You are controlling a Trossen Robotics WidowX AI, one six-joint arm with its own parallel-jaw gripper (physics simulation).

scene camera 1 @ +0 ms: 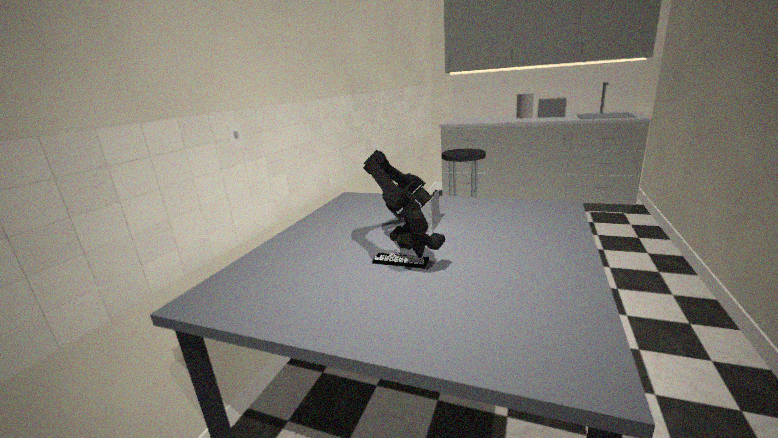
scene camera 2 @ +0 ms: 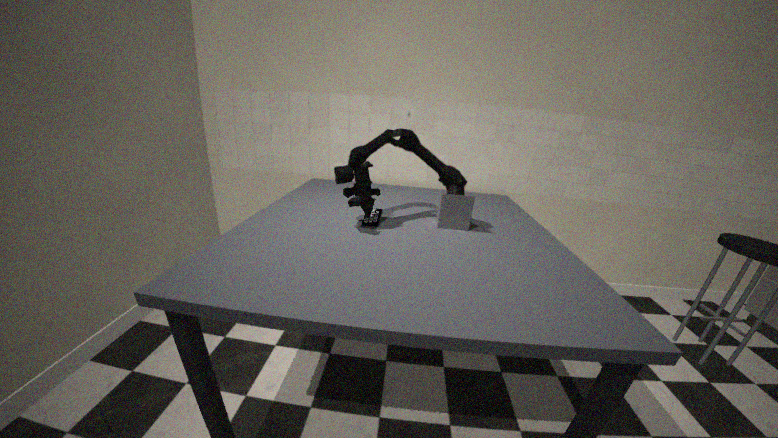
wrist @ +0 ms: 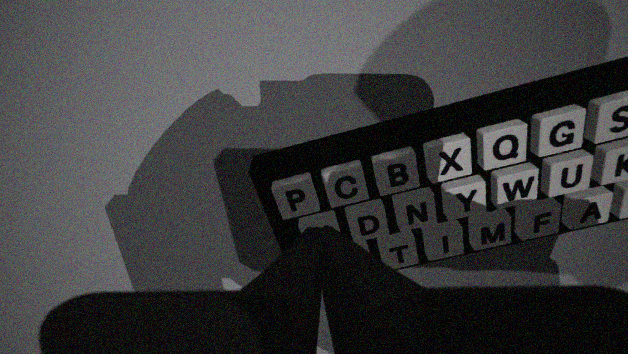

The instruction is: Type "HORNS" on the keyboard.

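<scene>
The black keyboard [scene camera 1: 383, 259] [scene camera 2: 372, 218] [wrist: 450, 120] lies flat on the table, with three rows of pale lettered keys in the wrist view. My gripper [scene camera 1: 420, 254] [scene camera 2: 368, 214] [wrist: 319, 239] is shut and empty, pointing down at the keyboard's P end. In the wrist view its tips overlap a second-row key [wrist: 311, 223] left of D [wrist: 369, 223]; that key's letter is hidden, and I cannot tell whether the tips touch it. The N key [wrist: 417, 212] is in shadow, and the S key [wrist: 619, 117] is cut by the right edge. H, O and R do not show there.
The grey-blue table [scene camera 1: 462, 337] [scene camera 2: 381, 282] bears the arm and keyboard. A grey upright block [scene camera 2: 455, 212] stands at the arm's base. A round stool [scene camera 1: 463, 155] [scene camera 2: 748, 247] stands on the floor beyond the table. The arm's shadow falls across several keys.
</scene>
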